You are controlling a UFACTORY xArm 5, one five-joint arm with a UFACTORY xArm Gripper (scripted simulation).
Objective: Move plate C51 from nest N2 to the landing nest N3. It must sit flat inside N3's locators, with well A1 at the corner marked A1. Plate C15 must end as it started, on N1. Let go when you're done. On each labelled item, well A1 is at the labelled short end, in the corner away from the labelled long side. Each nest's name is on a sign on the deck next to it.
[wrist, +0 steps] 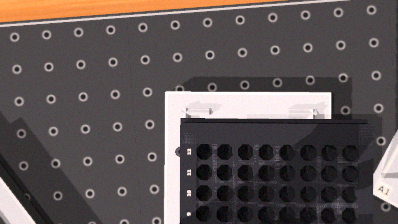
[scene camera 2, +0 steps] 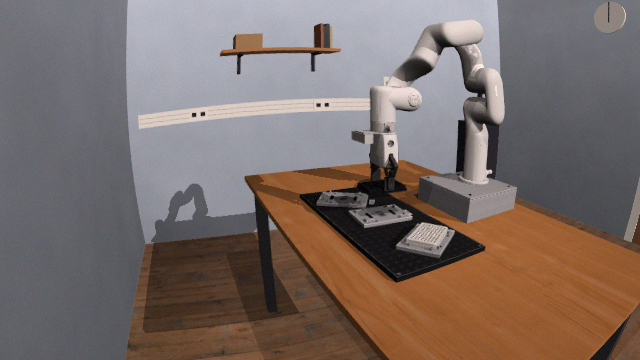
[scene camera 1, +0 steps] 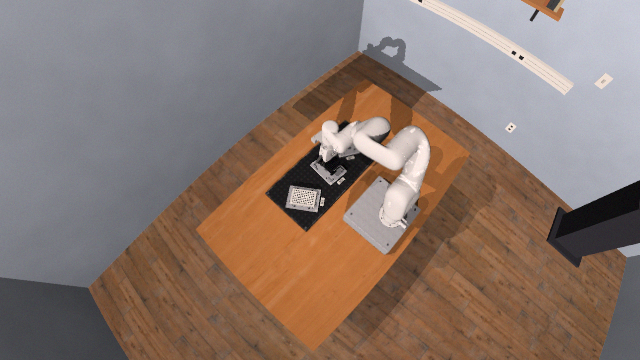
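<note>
My gripper (scene camera 2: pixel 382 186) is visible, as are a black well plate (wrist: pixel 225 163) and a white well plate (scene camera 2: pixel 425 235).
</note>
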